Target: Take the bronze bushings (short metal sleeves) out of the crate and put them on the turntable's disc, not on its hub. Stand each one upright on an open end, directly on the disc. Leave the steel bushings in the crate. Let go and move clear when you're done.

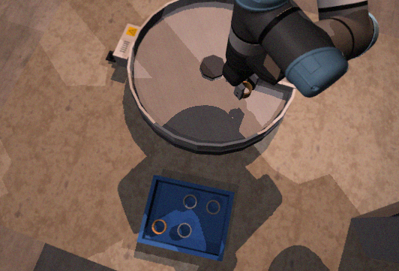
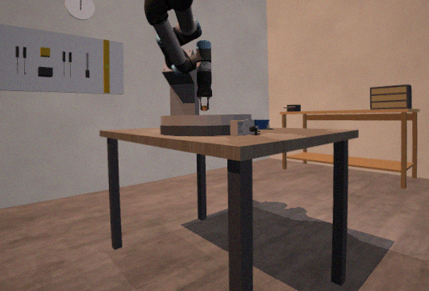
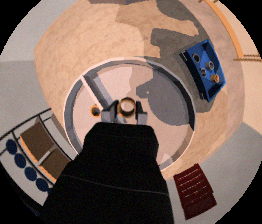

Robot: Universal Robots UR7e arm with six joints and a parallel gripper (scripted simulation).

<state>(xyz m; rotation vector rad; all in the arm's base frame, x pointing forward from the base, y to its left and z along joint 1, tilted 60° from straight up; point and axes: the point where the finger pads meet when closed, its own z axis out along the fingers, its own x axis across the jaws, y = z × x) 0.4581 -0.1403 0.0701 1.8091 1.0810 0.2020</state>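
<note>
The turntable disc is 8 cm ahead of my hand, 8 cm to the right of it and 8 cm below it. Round my hand: blue crate (10 cm ahead, 29 cm to the left, 10 cm below).
</note>
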